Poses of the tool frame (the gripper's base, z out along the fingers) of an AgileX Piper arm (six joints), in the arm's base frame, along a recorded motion.
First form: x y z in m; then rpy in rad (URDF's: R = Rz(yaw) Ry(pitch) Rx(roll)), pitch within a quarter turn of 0, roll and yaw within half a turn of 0.
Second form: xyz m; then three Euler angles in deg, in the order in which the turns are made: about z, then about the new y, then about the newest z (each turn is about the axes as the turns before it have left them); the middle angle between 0 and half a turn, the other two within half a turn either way. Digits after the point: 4 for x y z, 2 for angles.
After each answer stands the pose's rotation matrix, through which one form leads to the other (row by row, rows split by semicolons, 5 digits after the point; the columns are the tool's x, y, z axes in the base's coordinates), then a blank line. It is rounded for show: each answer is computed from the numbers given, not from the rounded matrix.
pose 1, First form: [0.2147 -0.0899 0.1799 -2.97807 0.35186 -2.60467]
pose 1, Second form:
[0.2147 -0.0899 0.1799 5.18 157.85 -23.91]
-0.80664 -0.45646 0.37547; -0.48016 0.87652 0.03404; -0.34464 -0.15282 -0.92621

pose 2, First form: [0.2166 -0.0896 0.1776 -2.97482 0.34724 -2.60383]
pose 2, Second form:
[0.2166 -0.0896 0.1776 4.49 158.01 -24.64]
-0.80760 -0.45659 0.37325; -0.48164 0.87588 0.02932; -0.34030 -0.15609 -0.92727

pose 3, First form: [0.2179 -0.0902 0.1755 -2.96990 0.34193 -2.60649]
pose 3, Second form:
[0.2179 -0.0902 0.1755 3.31 158.16 -25.64]
-0.81042 -0.45315 0.37132; -0.48041 0.87678 0.02150; -0.33531 -0.16096 -0.92826

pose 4, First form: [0.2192 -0.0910 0.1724 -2.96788 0.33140 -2.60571]
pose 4, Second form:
[0.2192 -0.0910 0.1724 2.36 158.65 -26.67]
-0.81303 -0.45456 0.36380; -0.48282 0.87559 0.01502; -0.32537 -0.16344 -0.93136

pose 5, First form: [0.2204 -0.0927 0.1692 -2.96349 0.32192 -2.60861]
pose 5, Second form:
[0.2204 -0.0927 0.1692 0.90 159.01 -27.98]
-0.81705 -0.45179 0.35821; -0.48200 0.87615 0.00563; -0.31639 -0.16806 -0.93362

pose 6, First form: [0.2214 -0.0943 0.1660 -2.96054 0.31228 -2.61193]
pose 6, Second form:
[0.2214 -0.0943 0.1660 -0.44 159.40 -29.15]
-0.82124 -0.44924 0.35177; -0.48081 0.87682 -0.00270; -0.30723 -0.17136 -0.93608

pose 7, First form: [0.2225 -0.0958 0.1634 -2.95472 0.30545 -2.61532]
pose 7, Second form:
[0.2225 -0.0958 0.1634 -2.01 159.57 -30.51]
-0.82466 -0.44526 0.34883; -0.47906 0.87770 -0.01222; -0.30072 -0.17719 -0.93711

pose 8, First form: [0.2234 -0.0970 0.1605 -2.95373 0.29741 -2.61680]
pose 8, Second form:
[0.2234 -0.0970 0.1605 -2.90 159.93 -31.36]
-0.82743 -0.44485 0.34272; -0.47904 0.87762 -0.01738; -0.29304 -0.17856 -0.93928

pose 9, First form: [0.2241 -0.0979 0.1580 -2.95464 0.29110 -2.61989]
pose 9, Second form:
[0.2241 -0.0979 0.1580 -3.50 160.26 -31.81]
-0.83050 -0.44343 0.33712; -0.47739 0.87845 -0.02060; -0.28701 -0.17805 -0.94124

